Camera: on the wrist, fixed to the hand. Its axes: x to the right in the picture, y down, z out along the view.
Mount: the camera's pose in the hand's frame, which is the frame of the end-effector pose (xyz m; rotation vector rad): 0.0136 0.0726 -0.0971 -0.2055 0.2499 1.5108
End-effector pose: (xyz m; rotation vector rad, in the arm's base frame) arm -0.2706 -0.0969 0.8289 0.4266 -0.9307 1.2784
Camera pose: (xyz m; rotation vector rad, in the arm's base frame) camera -0.3045 0.0029 0.7675 -0.7831 -1.1482 2.4433
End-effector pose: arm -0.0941 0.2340 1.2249 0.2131 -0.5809 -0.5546
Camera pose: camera 0.0025 0.2906 1.1764 -0.3604 -0.3009 0.8688
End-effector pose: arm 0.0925 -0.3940 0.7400 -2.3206 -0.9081 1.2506
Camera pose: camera 0.2061 -0.4384 0.7435 2.4170 -0.8551 -0.8704
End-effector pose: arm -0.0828 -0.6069 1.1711 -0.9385 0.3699 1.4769
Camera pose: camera -0.1177 -0.6795 1.0795 0.9571 -1.2374 -2.6148
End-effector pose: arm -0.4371 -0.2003 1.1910 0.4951 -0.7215 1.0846
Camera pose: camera -0.4725 -0.0969 1.1368 -0.5157 -0.9537 2.3643
